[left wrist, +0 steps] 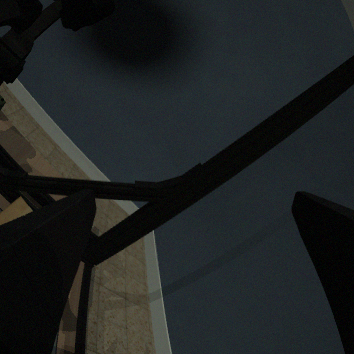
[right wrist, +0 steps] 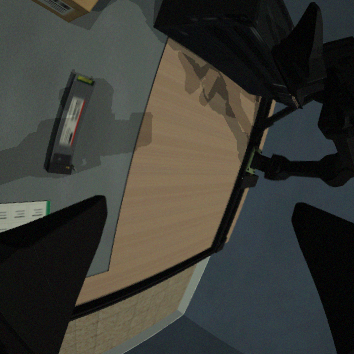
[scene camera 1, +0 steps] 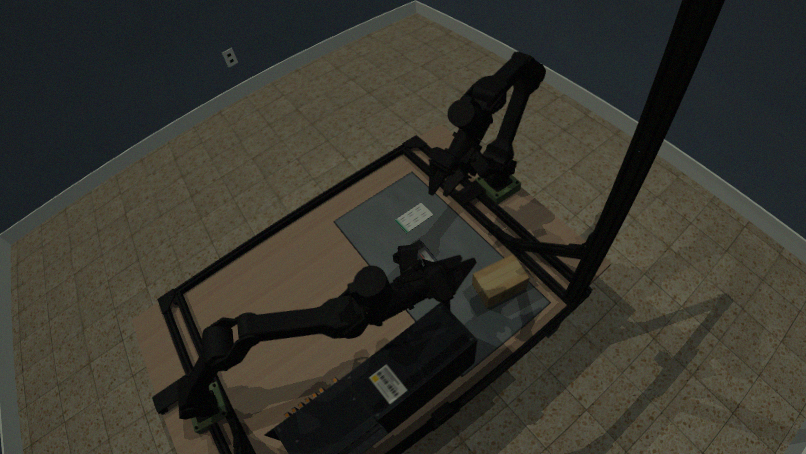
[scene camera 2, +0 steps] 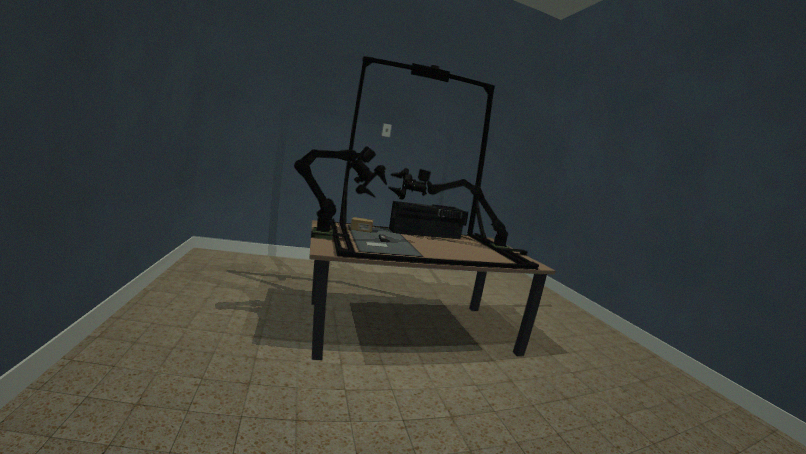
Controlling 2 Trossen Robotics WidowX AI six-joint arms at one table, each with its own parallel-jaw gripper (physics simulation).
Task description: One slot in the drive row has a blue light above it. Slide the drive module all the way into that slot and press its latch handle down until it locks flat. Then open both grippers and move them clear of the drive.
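Frame: origin at the left arm's base, x ahead, y left, z up, level; metres.
Seen in the pictures: left gripper, fingertip midpoint: (left wrist: pixel 198 201) (scene camera 1: pixel 468 258) (scene camera 2: pixel 389 180); right gripper, fingertip midpoint: (right wrist: pixel 204 209) (scene camera 1: pixel 437 195) (scene camera 2: pixel 381 191); left arm's base at its link origin: (right wrist: pixel 254 160) (scene camera 1: pixel 205 406) (scene camera 2: pixel 499 245); right arm's base at its link origin: (scene camera 1: pixel 498 180) (scene camera 2: pixel 322 230).
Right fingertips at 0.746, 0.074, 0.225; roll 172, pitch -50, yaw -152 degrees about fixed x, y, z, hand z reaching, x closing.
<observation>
Offsets run from my right fingertips to a thing's middle, as dx, dy, dz. Level surfaces: height alone.
The drive module {-0.053, -0.001, -0.245} (right wrist: pixel 71 120), a slim dark bar with a white and red label, lies flat on the grey mat {dz -0.249} (scene camera 1: pixel 363 225) (right wrist: pixel 125 40). It is partly hidden by the left arm in scene camera 1. The black drive chassis {-0.330, -0.283, -0.164} (scene camera 1: pixel 428 352) (scene camera 2: pixel 425 219) (right wrist: pixel 215 40) stands beside the mat. Its slots and a blue light cannot be made out. My left gripper (scene camera 1: pixel 464 276) (scene camera 2: pixel 392 181) (left wrist: pixel 198 201) is open and empty, above the mat end of the chassis. My right gripper (scene camera 1: pixel 439 193) (scene camera 2: pixel 380 190) (right wrist: pixel 204 209) is open and empty, high over the mat's side, apart from the module.
A cardboard box {+0.068, -0.173, -0.219} (scene camera 1: pixel 500 280) (scene camera 2: pixel 362 224) (right wrist: pixel 72 6) stands on the mat near the chassis. A white card with a green edge {-0.004, +0.147, -0.249} (scene camera 1: pixel 414 217) (scene camera 2: pixel 376 244) lies on the mat. A black frame edges the table, and a tall post (scene camera 1: pixel 637 163) rises beside the box's corner of the table.
</observation>
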